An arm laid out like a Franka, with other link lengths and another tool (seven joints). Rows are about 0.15 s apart.
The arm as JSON. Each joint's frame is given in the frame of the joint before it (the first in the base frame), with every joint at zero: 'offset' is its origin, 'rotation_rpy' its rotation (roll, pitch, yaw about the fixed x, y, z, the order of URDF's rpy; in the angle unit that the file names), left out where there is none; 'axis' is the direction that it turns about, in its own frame. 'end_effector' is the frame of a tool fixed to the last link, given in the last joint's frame.
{
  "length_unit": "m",
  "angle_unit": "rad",
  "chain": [
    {
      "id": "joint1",
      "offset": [
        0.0,
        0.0,
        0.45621
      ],
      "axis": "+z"
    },
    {
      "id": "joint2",
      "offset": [
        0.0,
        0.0,
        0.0
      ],
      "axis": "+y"
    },
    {
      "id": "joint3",
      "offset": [
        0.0,
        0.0,
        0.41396
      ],
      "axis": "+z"
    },
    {
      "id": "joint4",
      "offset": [
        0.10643,
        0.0,
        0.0
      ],
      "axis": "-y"
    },
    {
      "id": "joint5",
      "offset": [
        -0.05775,
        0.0,
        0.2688
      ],
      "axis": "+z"
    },
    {
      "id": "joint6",
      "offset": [
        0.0,
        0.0,
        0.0
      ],
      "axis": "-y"
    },
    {
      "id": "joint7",
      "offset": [
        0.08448,
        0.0,
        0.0
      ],
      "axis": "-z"
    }
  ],
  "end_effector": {
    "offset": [
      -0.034,
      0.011,
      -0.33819
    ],
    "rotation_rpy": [
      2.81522,
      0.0,
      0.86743
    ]
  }
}
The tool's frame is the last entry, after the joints.
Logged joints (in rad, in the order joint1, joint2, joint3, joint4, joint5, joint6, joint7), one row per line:
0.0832, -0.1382, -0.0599, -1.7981, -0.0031, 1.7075, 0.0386
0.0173, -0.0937, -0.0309, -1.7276, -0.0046, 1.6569, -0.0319
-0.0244, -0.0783, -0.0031, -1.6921, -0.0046, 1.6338, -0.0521
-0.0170, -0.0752, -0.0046, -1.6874, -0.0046, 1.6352, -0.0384
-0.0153, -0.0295, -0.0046, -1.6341, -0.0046, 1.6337, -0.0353
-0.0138, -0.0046, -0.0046, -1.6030, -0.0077, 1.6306, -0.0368
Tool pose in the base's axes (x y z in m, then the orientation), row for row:
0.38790, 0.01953, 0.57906, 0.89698, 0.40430, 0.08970, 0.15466
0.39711, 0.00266, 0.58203, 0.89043, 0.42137, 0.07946, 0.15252
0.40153, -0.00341, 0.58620, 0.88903, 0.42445, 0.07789, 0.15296
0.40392, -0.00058, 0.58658, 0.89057, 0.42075, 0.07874, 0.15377
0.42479, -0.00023, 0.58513, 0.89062, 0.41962, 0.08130, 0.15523
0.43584, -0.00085, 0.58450, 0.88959, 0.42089, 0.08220, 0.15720
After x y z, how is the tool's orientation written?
As a quaternion, x y z w.
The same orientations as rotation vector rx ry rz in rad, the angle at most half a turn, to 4 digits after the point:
2.5703, 1.1585, 0.2570
2.5546, 1.2089, 0.2280
2.5499, 1.2174, 0.2234
2.5532, 1.2063, 0.2257
2.5513, 1.2020, 0.2329
2.5455, 1.2044, 0.2352

